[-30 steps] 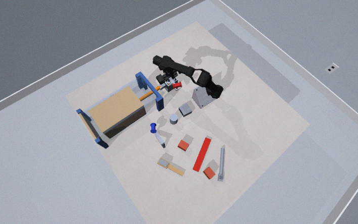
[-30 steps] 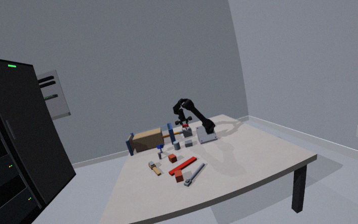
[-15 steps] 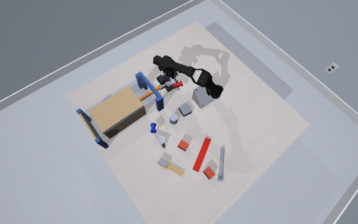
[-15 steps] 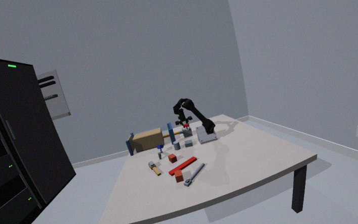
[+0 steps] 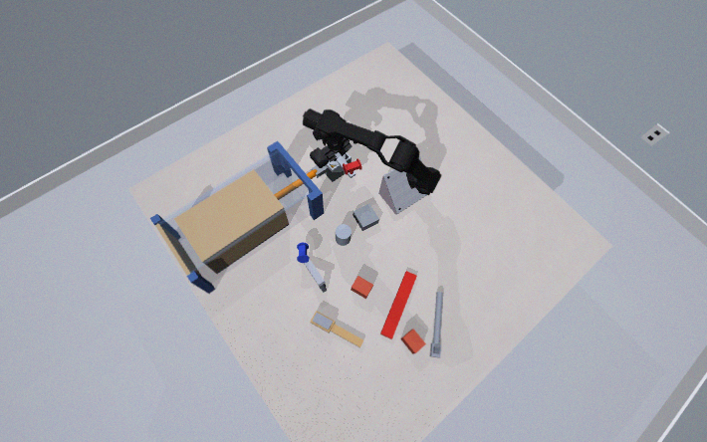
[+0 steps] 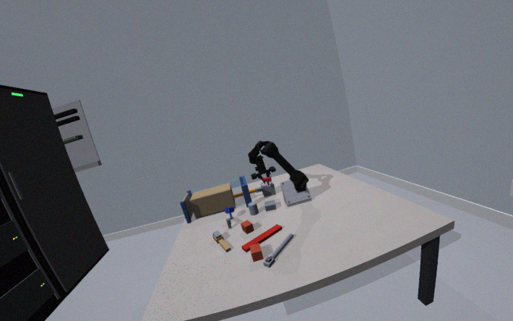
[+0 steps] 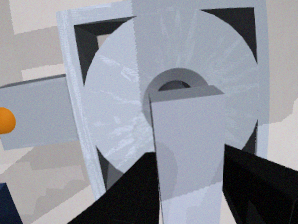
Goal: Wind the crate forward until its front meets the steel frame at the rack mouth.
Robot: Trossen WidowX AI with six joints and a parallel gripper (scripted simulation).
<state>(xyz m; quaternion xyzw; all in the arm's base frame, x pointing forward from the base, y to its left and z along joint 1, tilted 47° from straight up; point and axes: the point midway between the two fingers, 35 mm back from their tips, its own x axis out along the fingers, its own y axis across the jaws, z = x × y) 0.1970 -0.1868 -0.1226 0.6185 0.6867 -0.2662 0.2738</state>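
Now: the red-knobbed handle 5 cm to the left of my gripper tip and 1 cm above it. The rest, counted from my gripper tip: red knob (9 cm to the left, 4 cm above); then blue frame (16 cm ahead, 1 cm to the right, 1 cm above); then grey winch (7 cm below, 3 cm to the right, 1 cm behind).
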